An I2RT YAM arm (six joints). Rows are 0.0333 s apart.
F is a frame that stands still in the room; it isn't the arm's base.
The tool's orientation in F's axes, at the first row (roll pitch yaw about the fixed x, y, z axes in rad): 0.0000 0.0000 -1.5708
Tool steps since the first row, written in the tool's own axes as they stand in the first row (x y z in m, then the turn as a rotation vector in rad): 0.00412 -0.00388 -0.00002 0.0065 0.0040 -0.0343; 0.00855 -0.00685 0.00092 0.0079 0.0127 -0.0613; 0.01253 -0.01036 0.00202 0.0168 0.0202 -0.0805; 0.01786 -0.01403 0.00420 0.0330 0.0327 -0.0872; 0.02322 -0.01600 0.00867 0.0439 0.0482 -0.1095; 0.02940 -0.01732 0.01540 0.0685 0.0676 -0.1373; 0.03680 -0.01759 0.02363 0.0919 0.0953 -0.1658; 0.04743 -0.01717 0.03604 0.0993 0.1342 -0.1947; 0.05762 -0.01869 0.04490 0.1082 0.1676 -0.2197; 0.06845 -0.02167 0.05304 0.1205 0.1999 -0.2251; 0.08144 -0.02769 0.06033 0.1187 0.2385 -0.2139; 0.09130 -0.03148 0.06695 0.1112 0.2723 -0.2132
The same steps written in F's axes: -0.00388 -0.00412 -0.00002 0.0040 -0.0065 -0.0343; -0.00685 -0.00855 0.00092 0.0127 -0.0079 -0.0613; -0.01036 -0.01253 0.00202 0.0202 -0.0168 -0.0805; -0.01403 -0.01786 0.00420 0.0327 -0.0330 -0.0872; -0.01600 -0.02322 0.00867 0.0482 -0.0439 -0.1095; -0.01732 -0.02940 0.01540 0.0676 -0.0685 -0.1373; -0.01759 -0.03680 0.02363 0.0953 -0.0919 -0.1658; -0.01717 -0.04743 0.03604 0.1342 -0.0993 -0.1947; -0.01869 -0.05762 0.04490 0.1676 -0.1082 -0.2197; -0.02167 -0.06845 0.05304 0.1999 -0.1205 -0.2251; -0.02769 -0.08144 0.06033 0.2385 -0.1187 -0.2139; -0.03148 -0.09130 0.06695 0.2723 -0.1112 -0.2132
